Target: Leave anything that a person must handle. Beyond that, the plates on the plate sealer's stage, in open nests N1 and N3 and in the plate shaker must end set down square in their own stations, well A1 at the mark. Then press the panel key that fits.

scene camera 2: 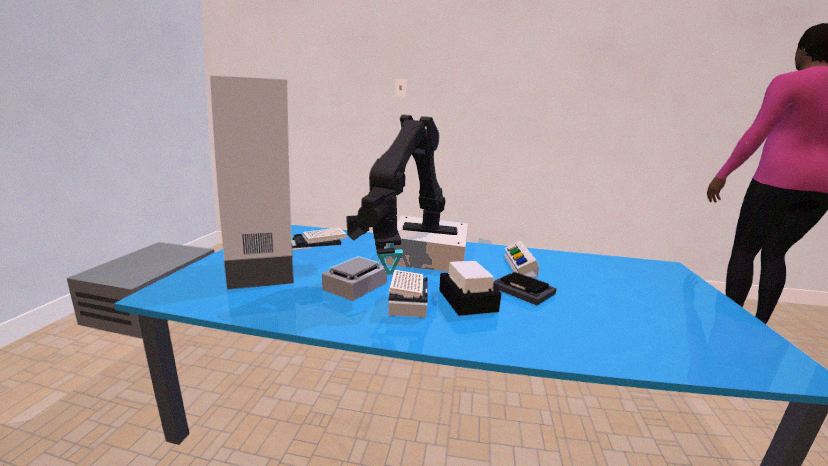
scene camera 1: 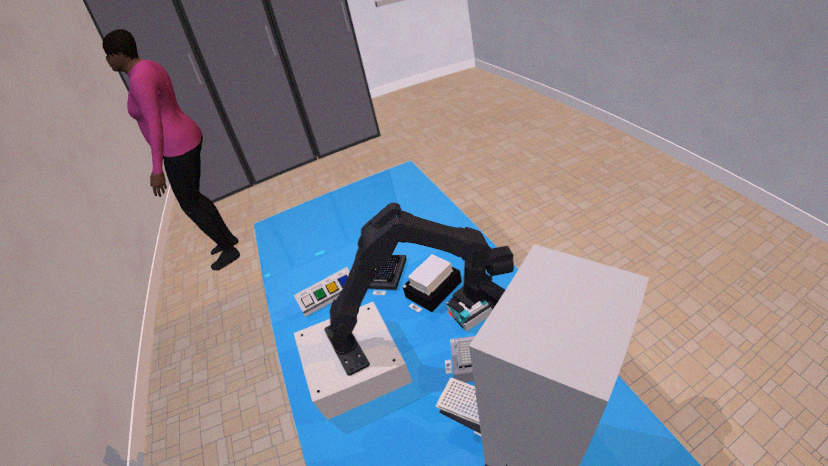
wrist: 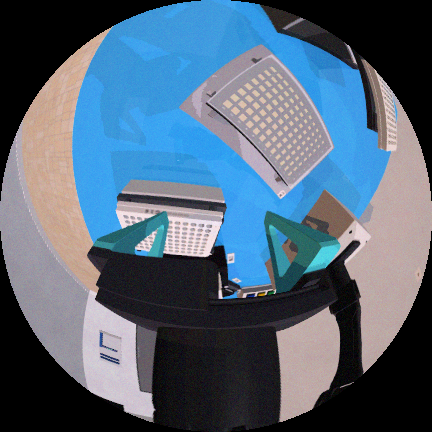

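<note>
My gripper (scene camera 1: 468,309) (scene camera 2: 389,262) (wrist: 215,216) is open and empty, its teal fingers low between the grey station and the pale-based station. The white plate (scene camera 2: 407,282) (wrist: 192,235) on the pale-based station is partly hidden by a finger in the wrist view. A grey plate (scene camera 2: 354,267) (wrist: 280,117) lies on the grey station, a dark gap along one side; I cannot tell whether it is level. A white plate (scene camera 1: 459,398) (scene camera 2: 324,233) (wrist: 389,117) lies on the stage beside the tall box. A white deep plate (scene camera 1: 430,273) (scene camera 2: 470,274) sits on a black station. A1 marks are unreadable.
A black plate (scene camera 1: 387,269) (scene camera 2: 524,283) lies in a low black nest. The key panel (scene camera 1: 312,307) (scene camera 2: 526,266) has white, green, yellow and blue keys. The tall box (scene camera 1: 559,318) (scene camera 2: 252,167) stands near the stage. A person (scene camera 1: 165,109) (scene camera 2: 793,133) stands beyond the table.
</note>
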